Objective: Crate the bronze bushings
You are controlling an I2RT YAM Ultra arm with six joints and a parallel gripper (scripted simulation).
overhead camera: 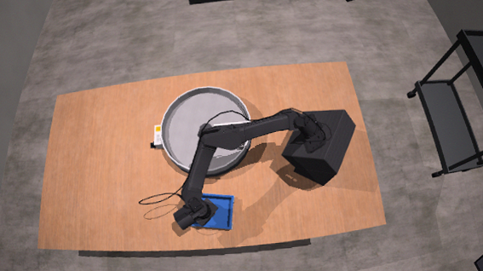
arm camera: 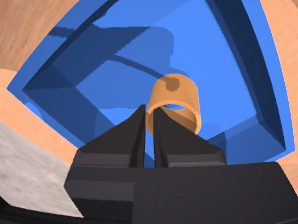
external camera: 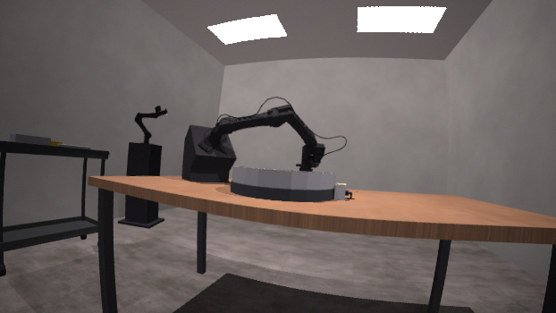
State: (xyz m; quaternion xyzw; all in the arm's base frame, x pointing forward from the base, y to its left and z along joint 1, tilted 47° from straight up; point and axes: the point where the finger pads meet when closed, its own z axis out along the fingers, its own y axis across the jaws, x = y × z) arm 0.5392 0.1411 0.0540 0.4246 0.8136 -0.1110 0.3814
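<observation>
Right now my hand is 2 cm past the blue crate, 2 cm above it and 1 cm to the left of it. The rest, counted from my hand: round grey turntable 36 cm to the right, 15 cm behind, 1 cm above.
</observation>
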